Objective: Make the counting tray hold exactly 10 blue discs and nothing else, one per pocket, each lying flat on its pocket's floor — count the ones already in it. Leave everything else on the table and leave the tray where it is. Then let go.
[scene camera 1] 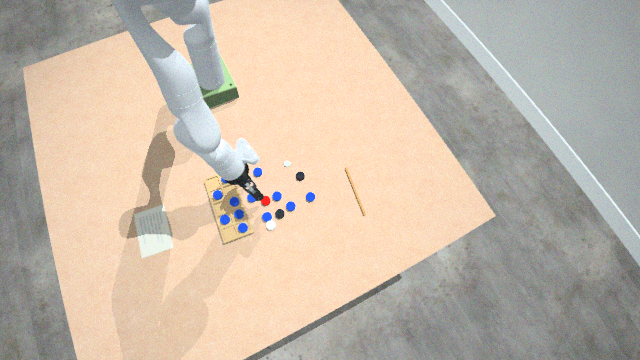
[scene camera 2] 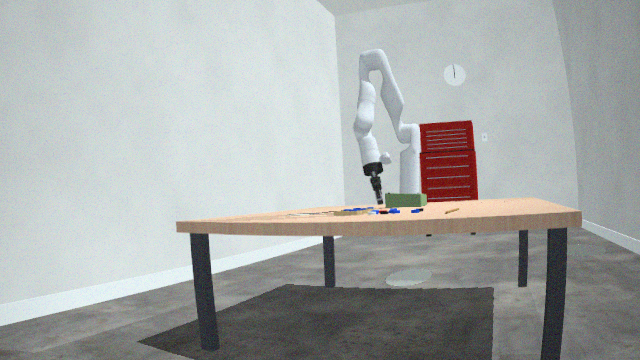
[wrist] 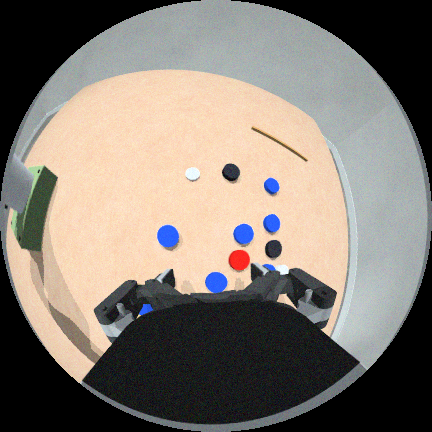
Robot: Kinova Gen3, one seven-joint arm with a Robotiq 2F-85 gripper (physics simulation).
The gripper [wrist: 212,274] is open and holds nothing. Also in view: a wooden counting tray [scene camera 1: 229,232]. A paper sheet [scene camera 1: 153,232] rests on the table.
The wrist view does not show the paper sheet, which is hidden by the gripper.
